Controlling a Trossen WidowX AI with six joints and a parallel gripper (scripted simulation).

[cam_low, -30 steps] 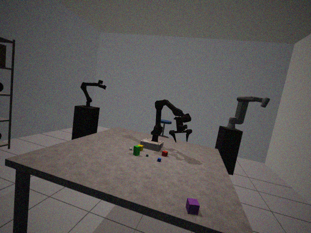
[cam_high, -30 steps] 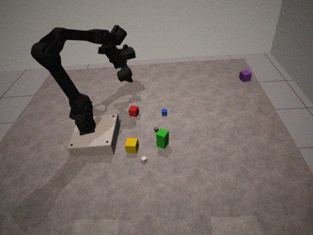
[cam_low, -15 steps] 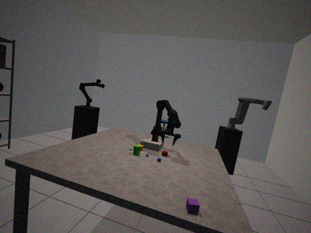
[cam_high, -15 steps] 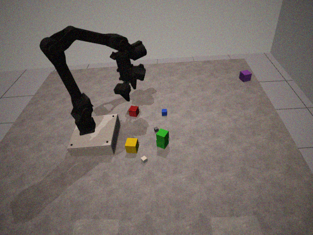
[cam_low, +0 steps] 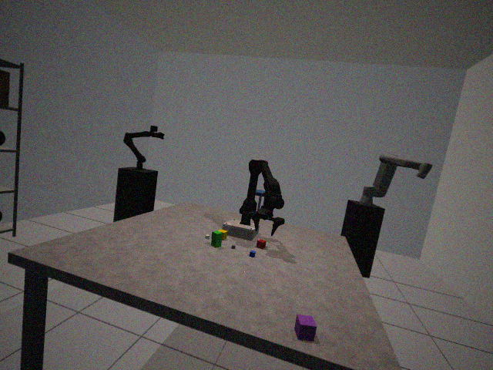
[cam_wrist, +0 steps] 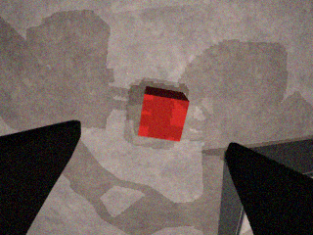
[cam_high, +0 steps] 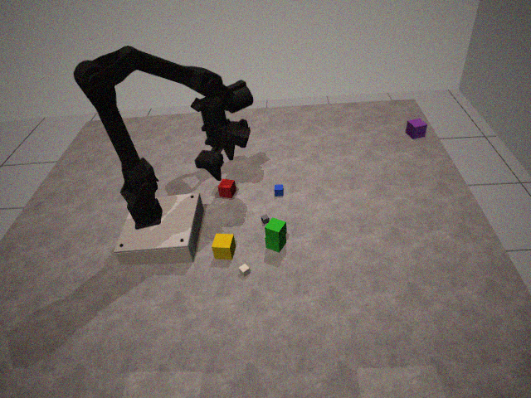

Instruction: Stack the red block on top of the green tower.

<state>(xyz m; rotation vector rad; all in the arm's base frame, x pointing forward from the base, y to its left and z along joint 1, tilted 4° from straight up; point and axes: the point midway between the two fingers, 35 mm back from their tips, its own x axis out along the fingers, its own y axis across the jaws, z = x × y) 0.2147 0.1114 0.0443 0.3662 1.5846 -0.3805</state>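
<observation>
Right now my gripper tip is 6 cm above the red block. Also, from my gripper tip: small blue block: 14 cm ahead, 5 cm to the right, 7 cm below; yellow block: 4 cm behind, 22 cm to the right, 6 cm below; small grey block: 8 cm ahead, 14 cm to the right, 7 cm below.
</observation>
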